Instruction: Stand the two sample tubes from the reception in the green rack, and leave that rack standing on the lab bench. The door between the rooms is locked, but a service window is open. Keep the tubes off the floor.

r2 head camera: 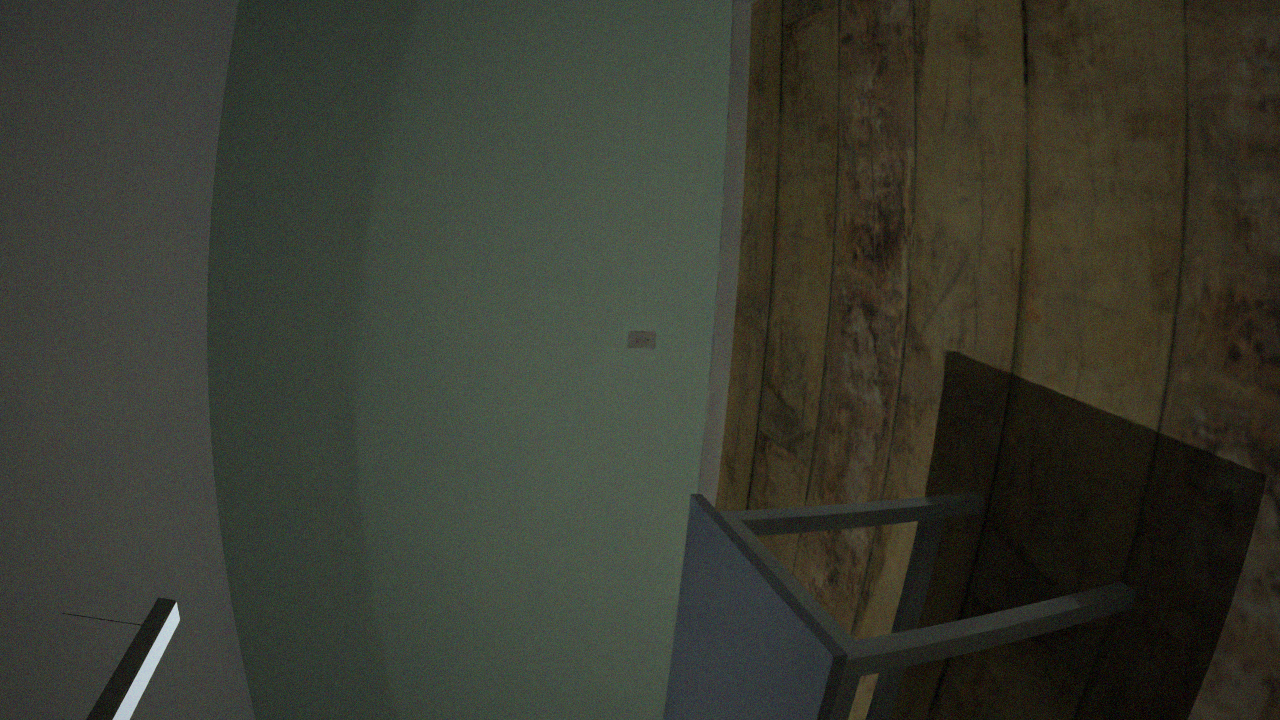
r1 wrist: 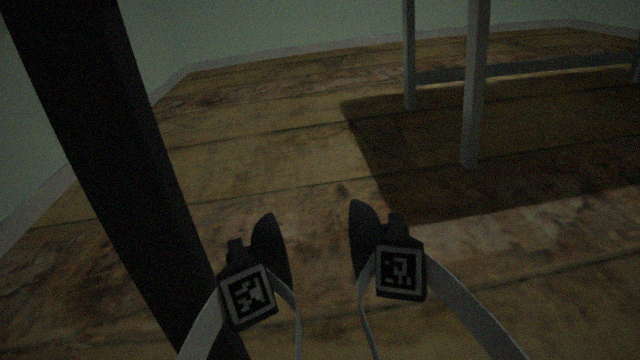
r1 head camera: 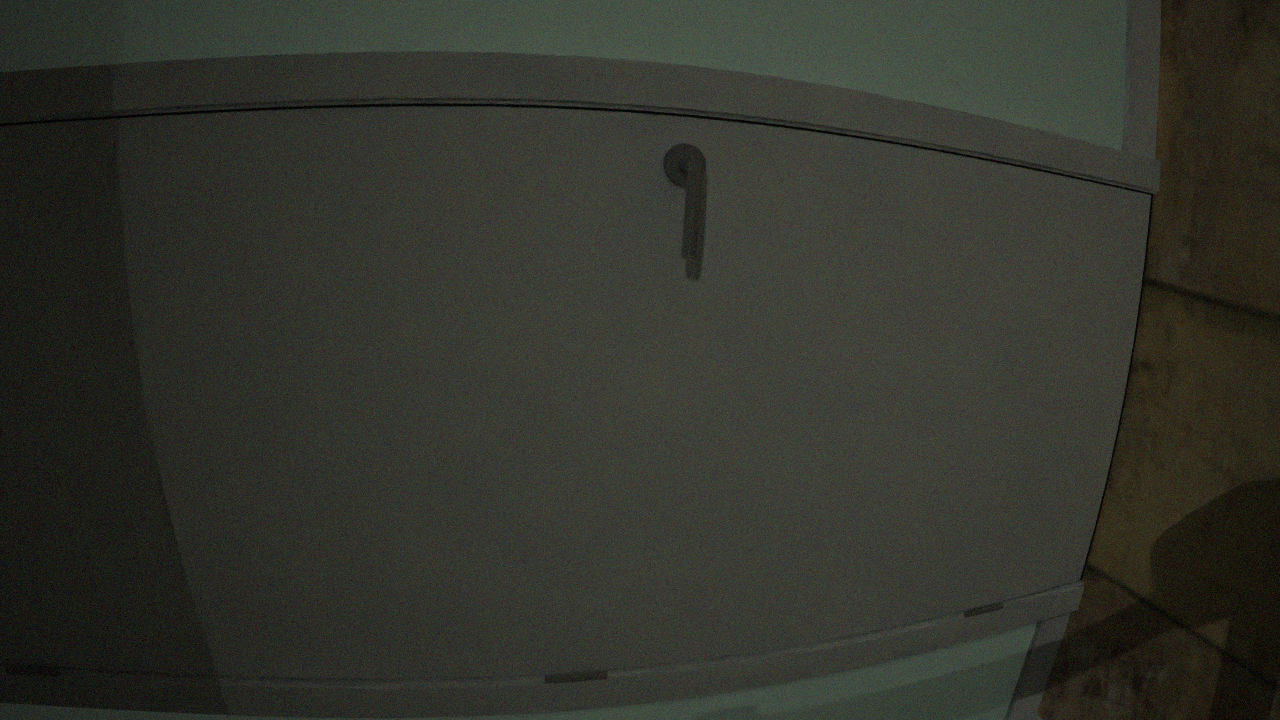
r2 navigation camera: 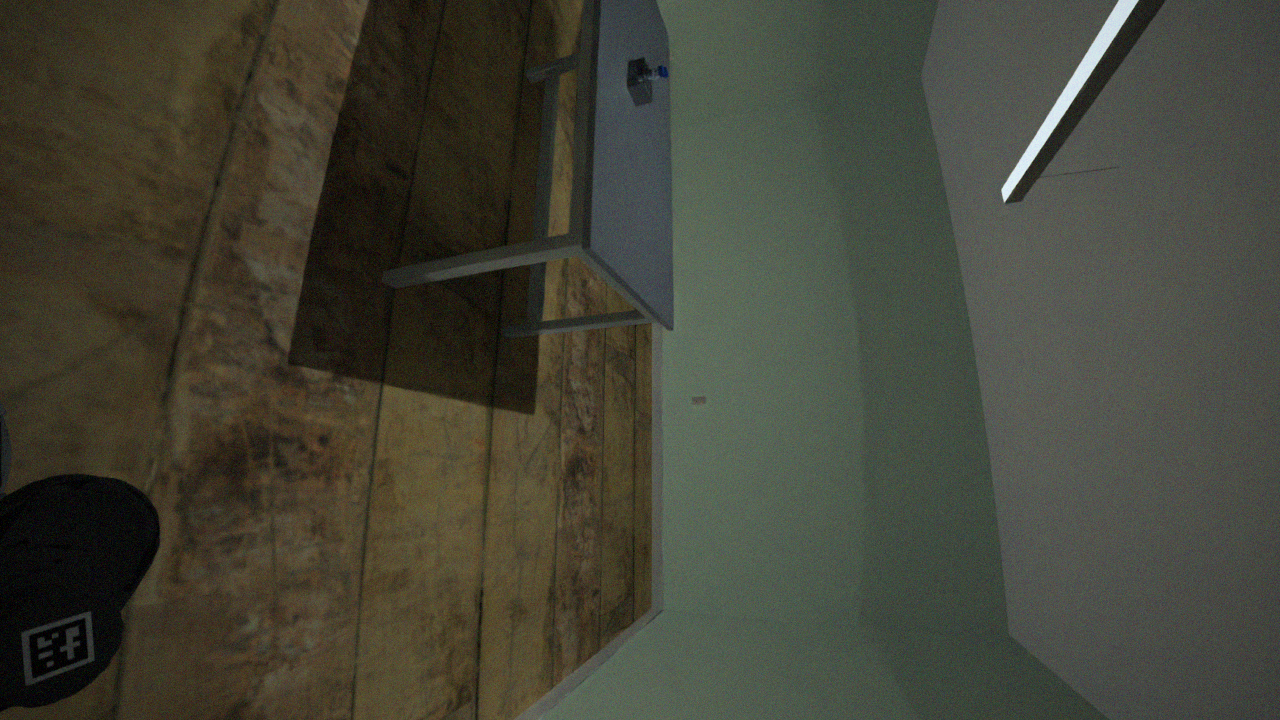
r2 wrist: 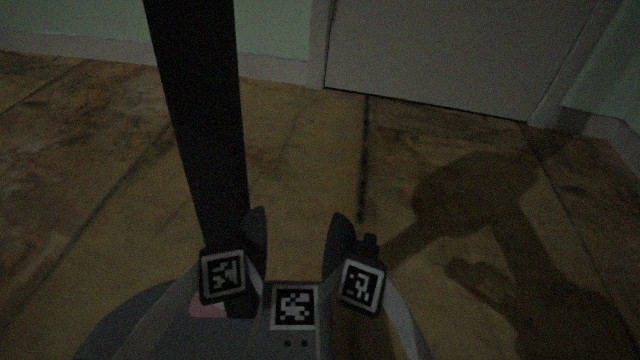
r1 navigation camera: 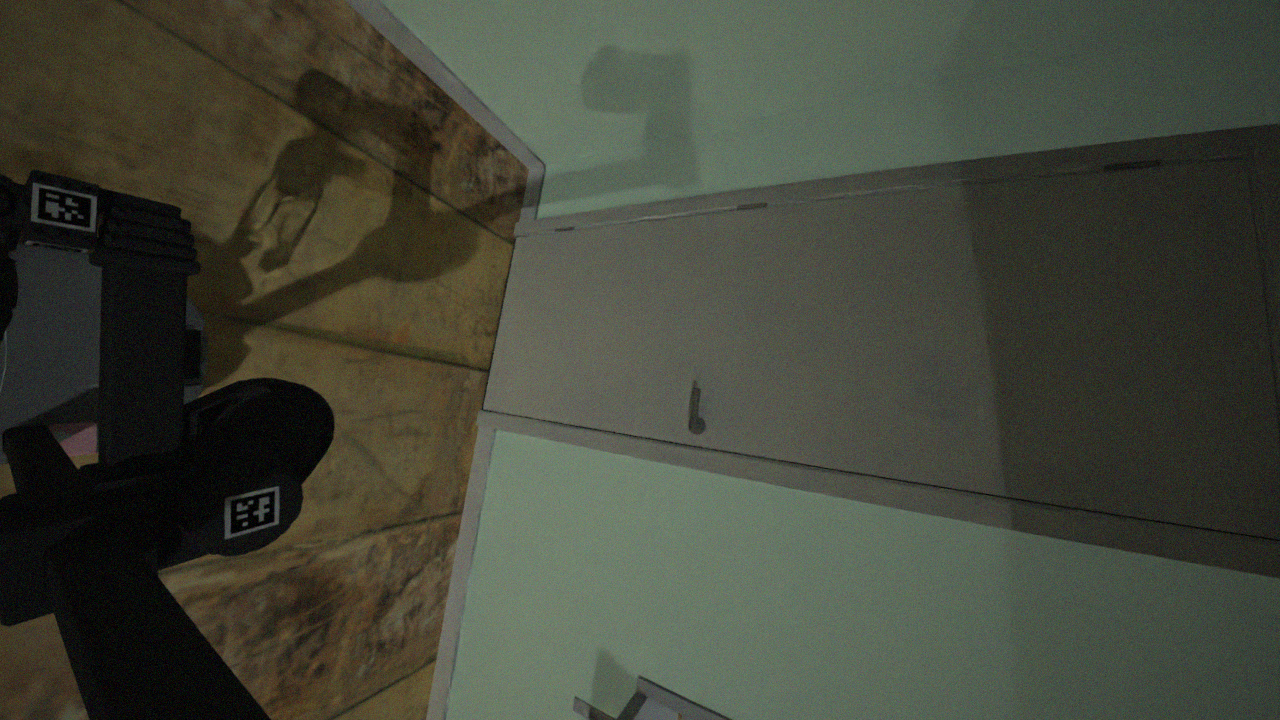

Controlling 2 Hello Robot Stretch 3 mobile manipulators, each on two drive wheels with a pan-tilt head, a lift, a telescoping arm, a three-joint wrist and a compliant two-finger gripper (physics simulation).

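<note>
In the r2 navigation camera, a small grey block with a clear, blue-capped piece at its side stands on a grey-blue table; they are too small to tell whether this is a rack with a tube. No green rack shows. The r1 gripper is open and empty above the wooden floor. The r2 gripper is open and empty above its own base. A closed door shows; part of what looks like the service window's frame shows low in the r1 navigation camera.
Table legs stand ahead of the r1 gripper, to the right. The r2 head camera shows a table top near a green wall. A dark arm crosses each wrist view. The door handle sticks out.
</note>
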